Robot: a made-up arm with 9 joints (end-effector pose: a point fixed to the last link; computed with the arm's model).
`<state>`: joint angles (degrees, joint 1 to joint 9).
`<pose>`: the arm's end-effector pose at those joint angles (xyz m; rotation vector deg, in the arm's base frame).
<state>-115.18 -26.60 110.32 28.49 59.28 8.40 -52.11 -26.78 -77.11</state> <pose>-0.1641 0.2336 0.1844 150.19 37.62 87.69</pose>
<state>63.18 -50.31 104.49 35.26 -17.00 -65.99 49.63 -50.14 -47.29</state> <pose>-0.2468 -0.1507 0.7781 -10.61 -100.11 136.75</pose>
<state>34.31 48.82 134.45 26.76 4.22 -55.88 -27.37 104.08 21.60</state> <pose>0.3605 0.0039 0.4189 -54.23 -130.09 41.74</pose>
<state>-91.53 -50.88 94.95 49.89 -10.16 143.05 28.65 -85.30 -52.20</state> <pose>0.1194 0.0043 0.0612 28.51 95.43 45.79</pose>
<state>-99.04 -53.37 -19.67 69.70 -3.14 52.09 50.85 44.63 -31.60</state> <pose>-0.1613 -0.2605 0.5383 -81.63 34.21 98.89</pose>
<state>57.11 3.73 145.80 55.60 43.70 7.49 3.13 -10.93 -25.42</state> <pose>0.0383 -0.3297 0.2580 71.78 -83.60 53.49</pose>
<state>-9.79 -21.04 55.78 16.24 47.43 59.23 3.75 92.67 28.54</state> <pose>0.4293 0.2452 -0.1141 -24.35 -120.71 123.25</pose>
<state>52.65 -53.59 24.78 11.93 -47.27 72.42 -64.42 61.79 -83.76</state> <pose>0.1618 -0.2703 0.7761 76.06 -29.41 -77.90</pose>
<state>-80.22 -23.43 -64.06 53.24 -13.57 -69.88 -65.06 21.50 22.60</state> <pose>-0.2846 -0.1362 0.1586 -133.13 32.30 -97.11</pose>
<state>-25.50 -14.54 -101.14 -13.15 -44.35 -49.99 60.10 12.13 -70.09</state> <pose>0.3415 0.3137 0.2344 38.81 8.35 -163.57</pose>
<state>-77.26 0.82 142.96 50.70 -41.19 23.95 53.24 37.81 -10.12</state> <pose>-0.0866 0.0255 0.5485 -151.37 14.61 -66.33</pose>
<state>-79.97 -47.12 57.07 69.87 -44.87 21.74 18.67 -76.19 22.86</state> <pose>0.1469 -0.0492 0.6473 -29.95 -102.67 74.42</pose>
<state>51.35 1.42 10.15 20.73 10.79 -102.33 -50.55 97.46 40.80</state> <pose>-0.1738 -0.0447 0.5249 97.35 8.42 64.29</pose>
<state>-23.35 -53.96 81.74 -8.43 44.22 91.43 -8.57 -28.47 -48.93</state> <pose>0.5663 -0.1626 0.1243 57.74 -78.65 -6.37</pose>
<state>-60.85 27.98 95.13 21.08 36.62 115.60 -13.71 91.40 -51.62</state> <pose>-0.0751 -0.5797 -0.1277 -41.19 -32.27 123.25</pose>
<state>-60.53 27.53 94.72 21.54 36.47 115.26 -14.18 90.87 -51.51</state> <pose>-0.0814 -0.5684 -0.1335 -40.20 -33.05 121.65</pose>
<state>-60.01 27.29 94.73 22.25 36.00 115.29 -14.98 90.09 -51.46</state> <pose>-0.0876 -0.5599 -0.1337 -39.56 -33.20 119.83</pose>
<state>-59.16 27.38 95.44 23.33 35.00 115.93 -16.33 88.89 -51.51</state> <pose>-0.0937 -0.5560 -0.1245 -39.53 -32.33 117.64</pose>
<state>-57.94 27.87 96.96 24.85 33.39 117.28 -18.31 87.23 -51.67</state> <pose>-0.0995 -0.5578 -0.1044 -40.20 -30.27 115.11</pose>
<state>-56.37 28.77 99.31 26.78 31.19 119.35 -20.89 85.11 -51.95</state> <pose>-0.1045 -0.5651 -0.0725 -41.62 -27.06 112.36</pose>
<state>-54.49 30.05 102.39 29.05 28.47 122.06 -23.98 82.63 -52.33</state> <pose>-0.1084 -0.5767 -0.0290 -43.75 -22.86 109.56</pose>
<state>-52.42 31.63 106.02 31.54 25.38 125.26 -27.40 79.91 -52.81</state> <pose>-0.1104 -0.5902 0.0243 -46.49 -17.97 106.92</pose>
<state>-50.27 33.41 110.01 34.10 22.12 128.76 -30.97 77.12 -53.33</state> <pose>-0.1093 -0.6035 0.0847 -49.71 -12.76 104.68</pose>
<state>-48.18 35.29 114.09 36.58 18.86 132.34 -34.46 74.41 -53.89</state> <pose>-0.1046 -0.6140 0.1485 -53.19 -7.55 102.99</pose>
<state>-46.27 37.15 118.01 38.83 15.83 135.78 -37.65 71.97 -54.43</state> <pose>-0.0961 -0.6207 0.2108 -56.69 -2.70 101.98</pose>
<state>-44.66 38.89 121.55 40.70 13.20 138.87 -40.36 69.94 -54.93</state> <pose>-0.0847 -0.6236 0.2673 -60.00 1.55 101.65</pose>
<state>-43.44 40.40 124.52 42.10 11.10 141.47 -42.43 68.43 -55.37</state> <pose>-0.0718 -0.6236 0.3144 -62.93 5.05 101.93</pose>
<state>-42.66 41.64 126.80 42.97 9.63 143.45 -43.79 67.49 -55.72</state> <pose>-0.0595 -0.6225 0.3499 -65.35 7.71 102.67</pose>
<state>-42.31 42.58 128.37 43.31 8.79 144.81 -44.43 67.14 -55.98</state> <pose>-0.0491 -0.6218 0.3738 -67.27 9.59 103.75</pose>
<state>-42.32 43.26 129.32 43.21 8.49 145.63 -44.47 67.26 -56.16</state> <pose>-0.0411 -0.6223 0.3878 -68.73 10.83 105.01</pose>
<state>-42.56 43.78 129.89 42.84 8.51 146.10 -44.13 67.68 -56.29</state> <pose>-0.0347 -0.6238 0.3959 -69.89 11.68 106.38</pose>
